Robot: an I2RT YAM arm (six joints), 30 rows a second.
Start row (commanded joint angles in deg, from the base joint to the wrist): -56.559 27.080 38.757 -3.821 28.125 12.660
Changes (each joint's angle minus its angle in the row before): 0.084 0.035 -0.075 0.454 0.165 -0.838; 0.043 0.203 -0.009 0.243 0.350 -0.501; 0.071 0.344 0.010 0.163 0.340 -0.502; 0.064 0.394 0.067 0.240 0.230 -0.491; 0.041 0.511 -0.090 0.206 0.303 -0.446; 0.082 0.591 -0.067 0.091 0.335 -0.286; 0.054 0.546 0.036 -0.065 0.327 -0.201; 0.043 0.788 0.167 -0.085 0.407 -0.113; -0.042 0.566 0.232 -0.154 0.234 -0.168; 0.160 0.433 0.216 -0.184 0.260 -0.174; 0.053 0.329 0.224 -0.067 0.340 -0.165; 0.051 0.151 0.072 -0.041 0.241 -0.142; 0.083 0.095 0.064 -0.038 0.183 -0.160; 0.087 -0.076 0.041 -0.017 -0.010 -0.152; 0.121 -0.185 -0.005 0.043 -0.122 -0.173
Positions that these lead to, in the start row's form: -56.475 27.115 38.682 -3.367 28.290 11.822; -56.432 27.318 38.673 -3.124 28.640 11.321; -56.361 27.662 38.683 -2.961 28.980 10.819; -56.297 28.056 38.750 -2.721 29.210 10.328; -56.256 28.567 38.660 -2.515 29.513 9.882; -56.174 29.158 38.593 -2.424 29.848 9.596; -56.120 29.704 38.629 -2.489 30.175 9.395; -56.077 30.492 38.796 -2.574 30.582 9.282; -56.119 31.058 39.028 -2.728 30.816 9.114; -55.959 31.491 39.244 -2.912 31.076 8.940; -55.906 31.820 39.468 -2.979 31.416 8.775; -55.855 31.971 39.540 -3.020 31.657 8.633; -55.772 32.066 39.604 -3.058 31.840 8.473; -55.685 31.990 39.645 -3.075 31.830 8.321; -55.564 31.805 39.640 -3.032 31.708 8.148
